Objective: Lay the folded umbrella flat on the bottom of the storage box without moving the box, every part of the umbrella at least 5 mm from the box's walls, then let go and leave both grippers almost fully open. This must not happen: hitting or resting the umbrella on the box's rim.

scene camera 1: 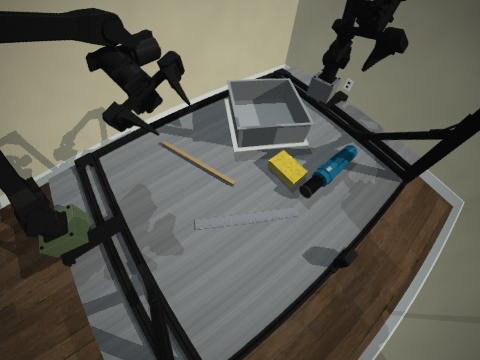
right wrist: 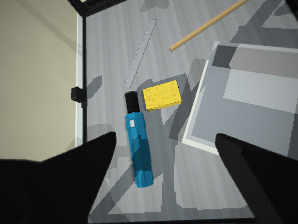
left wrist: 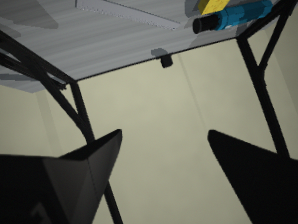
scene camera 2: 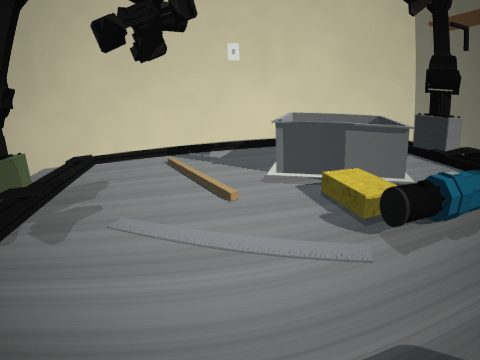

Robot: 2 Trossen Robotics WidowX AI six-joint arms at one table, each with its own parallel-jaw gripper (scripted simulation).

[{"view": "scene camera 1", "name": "my left gripper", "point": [174, 119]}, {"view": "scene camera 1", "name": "my right gripper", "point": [348, 66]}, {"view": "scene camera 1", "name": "grey storage box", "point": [257, 103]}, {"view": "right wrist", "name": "my right gripper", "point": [165, 137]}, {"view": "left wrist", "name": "my left gripper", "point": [164, 133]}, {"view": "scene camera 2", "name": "my left gripper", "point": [150, 19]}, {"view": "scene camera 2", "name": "grey storage box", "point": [303, 146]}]
